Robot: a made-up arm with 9 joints. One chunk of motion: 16 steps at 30 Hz.
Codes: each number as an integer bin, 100 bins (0 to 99) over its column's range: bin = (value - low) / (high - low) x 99, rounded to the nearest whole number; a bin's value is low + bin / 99 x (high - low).
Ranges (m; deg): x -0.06..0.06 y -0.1..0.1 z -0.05..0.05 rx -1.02..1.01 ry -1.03..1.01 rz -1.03..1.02
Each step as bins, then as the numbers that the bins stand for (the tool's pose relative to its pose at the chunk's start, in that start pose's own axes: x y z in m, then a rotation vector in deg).
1 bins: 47 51 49 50 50 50
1 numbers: -0.0030 0.0030 -0.0005 0.01 0.00 0.01
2 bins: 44 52 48 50 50 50
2 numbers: -0.0067 0.0051 -0.0015 0.01 0.00 0.01
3 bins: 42 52 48 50 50 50
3 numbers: -0.0091 0.0051 -0.0015 0.01 0.00 0.01
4 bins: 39 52 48 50 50 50
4 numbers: -0.0127 0.0051 -0.0015 0.01 0.00 0.01
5 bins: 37 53 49 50 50 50
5 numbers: -0.0152 0.0071 -0.0005 0.01 0.00 0.01
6 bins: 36 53 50 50 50 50
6 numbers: -0.0164 0.0071 0.0005 0.01 0.00 0.01
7 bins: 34 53 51 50 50 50
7 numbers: -0.0188 0.0071 0.0015 0.01 0.00 0.01
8 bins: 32 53 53 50 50 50
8 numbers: -0.0212 0.0071 0.0035 0.01 0.00 0.01
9 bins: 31 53 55 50 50 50
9 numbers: -0.0224 0.0071 0.0056 0.01 0.00 0.01
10 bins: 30 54 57 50 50 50
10 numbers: -0.0236 0.0091 0.0076 0.01 0.00 0.01
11 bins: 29 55 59 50 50 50
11 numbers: -0.0248 0.0111 0.0096 0.01 0.00 0.01
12 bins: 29 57 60 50 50 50
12 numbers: -0.0248 0.0152 0.0106 0.01 0.00 0.01
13 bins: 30 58 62 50 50 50
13 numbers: -0.0236 0.0172 0.0126 0.01 0.00 0.01
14 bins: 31 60 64 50 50 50
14 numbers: -0.0224 0.0212 0.0146 0.01 0.00 0.01
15 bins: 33 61 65 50 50 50
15 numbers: -0.0200 0.0232 0.0157 0.01 0.00 0.01
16 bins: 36 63 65 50 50 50
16 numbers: -0.0164 0.0273 0.0157 0.01 0.00 0.01
